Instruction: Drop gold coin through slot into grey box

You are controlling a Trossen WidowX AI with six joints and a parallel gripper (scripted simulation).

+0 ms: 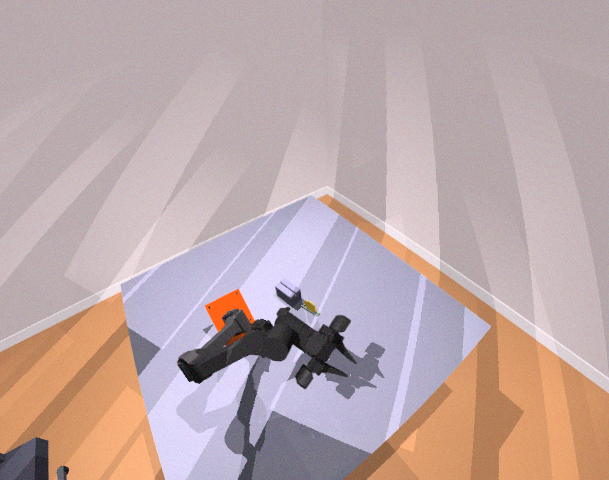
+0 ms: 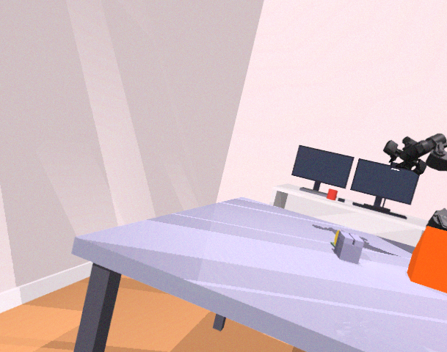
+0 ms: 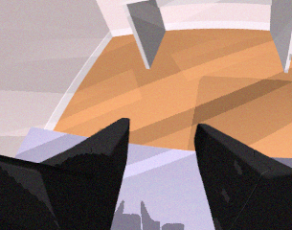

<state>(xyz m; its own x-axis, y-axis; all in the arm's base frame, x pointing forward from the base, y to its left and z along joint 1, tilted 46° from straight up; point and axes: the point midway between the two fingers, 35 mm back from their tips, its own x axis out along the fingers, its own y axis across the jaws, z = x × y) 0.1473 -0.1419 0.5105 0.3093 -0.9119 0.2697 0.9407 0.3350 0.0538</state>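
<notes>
My gripper tip is now 160 mm short of the gold coin, 390 mm to the right of it and 330 mm above it.
</notes>
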